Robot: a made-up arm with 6 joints.
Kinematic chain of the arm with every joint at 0, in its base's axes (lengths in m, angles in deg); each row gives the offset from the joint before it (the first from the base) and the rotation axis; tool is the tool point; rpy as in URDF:
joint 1: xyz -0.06 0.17 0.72 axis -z
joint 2: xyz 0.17 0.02 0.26 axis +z
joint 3: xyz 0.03 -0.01 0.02 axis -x
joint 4: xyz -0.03 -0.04 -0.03 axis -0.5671 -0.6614 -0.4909
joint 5: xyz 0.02 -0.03 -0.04 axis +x
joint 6: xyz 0 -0.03 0.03 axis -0.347 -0.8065 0.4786
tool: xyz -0.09 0.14 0.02 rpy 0 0 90
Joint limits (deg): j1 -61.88..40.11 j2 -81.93..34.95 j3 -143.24..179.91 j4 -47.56..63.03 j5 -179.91..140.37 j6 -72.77..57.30
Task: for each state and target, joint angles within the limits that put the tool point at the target. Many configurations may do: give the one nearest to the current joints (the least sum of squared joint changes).
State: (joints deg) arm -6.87 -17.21 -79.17 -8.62 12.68 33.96
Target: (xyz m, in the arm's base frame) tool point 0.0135 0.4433 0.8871
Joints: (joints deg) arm -43.29 -50.83 -74.91 23.57 -18.03 57.30
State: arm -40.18 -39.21 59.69 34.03 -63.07 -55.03
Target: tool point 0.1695 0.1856 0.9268
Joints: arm -39.67 -42.69 65.33 37.95 -65.36 -54.44
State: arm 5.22 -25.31 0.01 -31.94 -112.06 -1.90
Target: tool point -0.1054 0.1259 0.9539
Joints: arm 21.16 -35.22 34.40 -37.86 -126.43 19.14
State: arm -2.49 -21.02 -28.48 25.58 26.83 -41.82
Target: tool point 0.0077 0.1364 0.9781
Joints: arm -11.10 -37.65 -61.71 20.22 59.23 -30.56
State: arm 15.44 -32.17 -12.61 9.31 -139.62 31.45
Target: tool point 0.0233 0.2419 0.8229
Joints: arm 2.63 -57.32 -39.07 7.59 -133.02 31.20
